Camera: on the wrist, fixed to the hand. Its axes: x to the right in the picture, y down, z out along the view.
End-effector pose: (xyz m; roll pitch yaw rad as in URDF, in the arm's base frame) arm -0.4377 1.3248 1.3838 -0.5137 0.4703 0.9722
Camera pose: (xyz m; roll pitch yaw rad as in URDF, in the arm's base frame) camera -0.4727 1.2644 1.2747 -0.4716 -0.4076 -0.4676
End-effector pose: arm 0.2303 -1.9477 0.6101 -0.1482 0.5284 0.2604
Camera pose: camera 0.1497 -1.9265 0.5110 -0.5146 -0.0847 -1.3454
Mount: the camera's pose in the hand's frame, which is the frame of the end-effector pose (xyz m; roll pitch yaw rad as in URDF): -0.0126 0.0588 -0.1147 0.0035 0.0923 -1.6439
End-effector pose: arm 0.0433 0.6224 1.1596 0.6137 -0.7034 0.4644
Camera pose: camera 0.0182 0.7375 1.1058 0.8199 0.5712 -0.6600
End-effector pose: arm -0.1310 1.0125 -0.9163 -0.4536 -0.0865 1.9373
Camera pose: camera -0.1329 1.0102 -1.0458 0.1296 -0.3519 0.2567
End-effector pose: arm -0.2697 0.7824 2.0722 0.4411 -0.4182 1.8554
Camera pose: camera -0.3735 0.7733 1.9952 0.4511 0.5157 0.4457
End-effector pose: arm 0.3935 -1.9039 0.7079 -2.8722 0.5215 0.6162
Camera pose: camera 0.4736 -1.9541 0.7965 -2.6019 -0.3495 2.0666
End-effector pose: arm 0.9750 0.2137 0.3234 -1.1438 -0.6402 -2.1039
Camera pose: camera 0.8805 0.2111 0.2349 1.0290 -0.7087 1.7482
